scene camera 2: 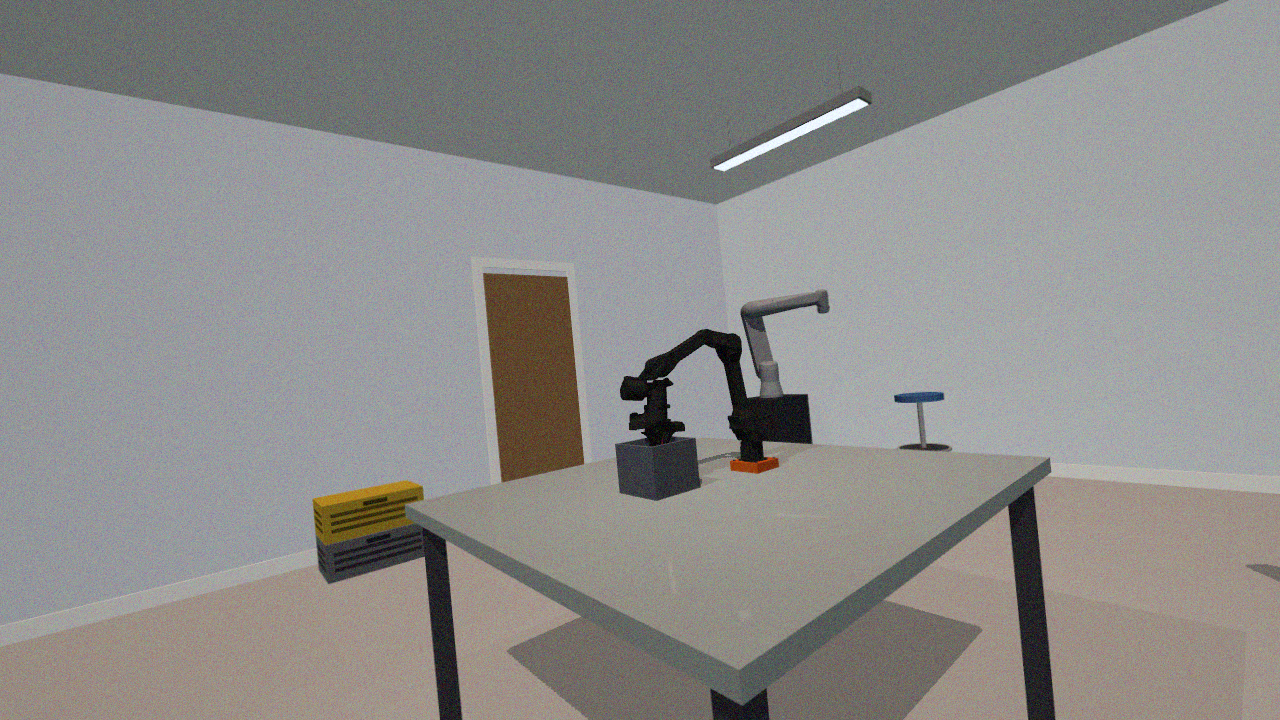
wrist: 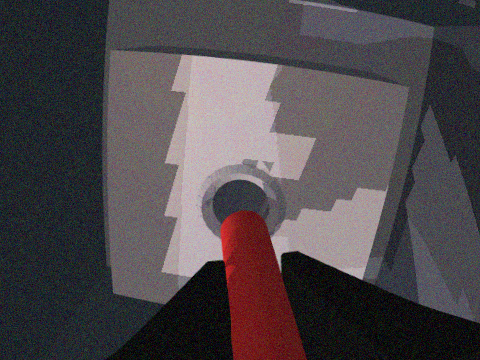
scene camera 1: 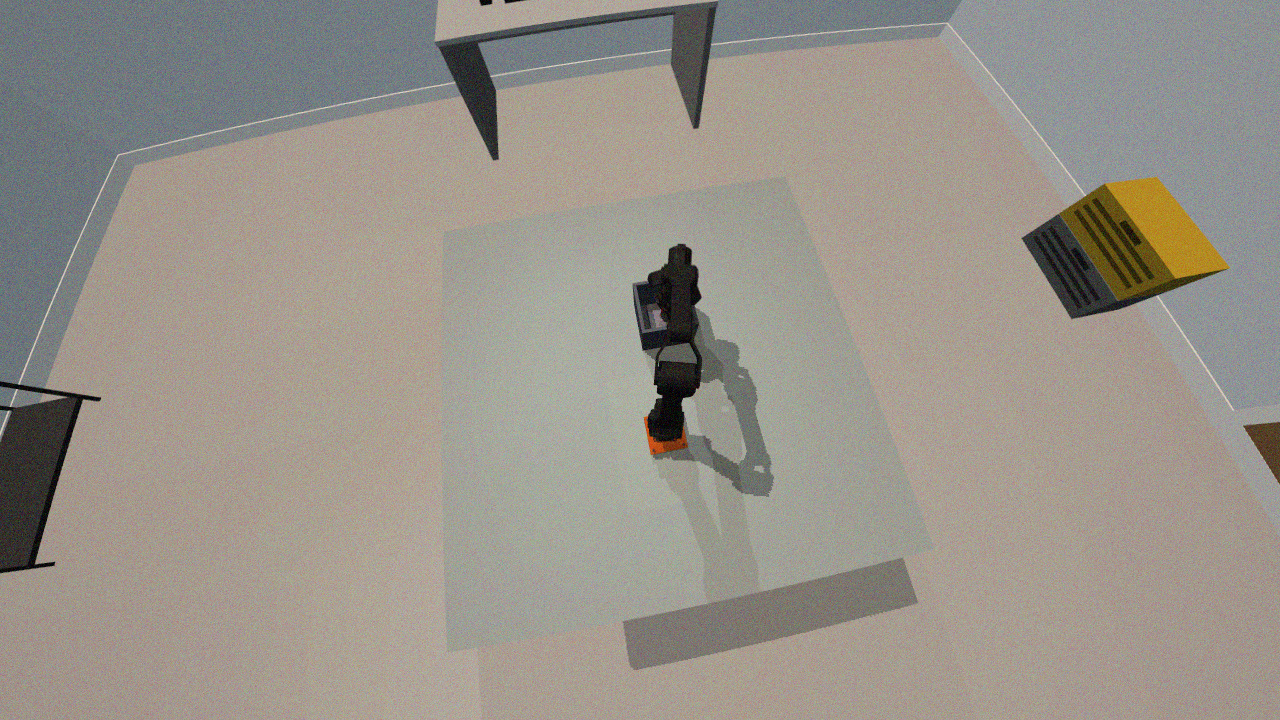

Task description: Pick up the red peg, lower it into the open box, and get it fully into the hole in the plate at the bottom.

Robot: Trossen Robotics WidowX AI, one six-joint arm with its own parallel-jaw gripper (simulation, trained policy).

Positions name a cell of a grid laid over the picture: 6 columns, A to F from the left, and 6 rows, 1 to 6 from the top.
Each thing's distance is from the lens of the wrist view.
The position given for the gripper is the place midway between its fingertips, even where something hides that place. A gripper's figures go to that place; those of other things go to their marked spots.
gripper (wrist: D5): 10 cm
light plate (wrist: C3): 12 cm
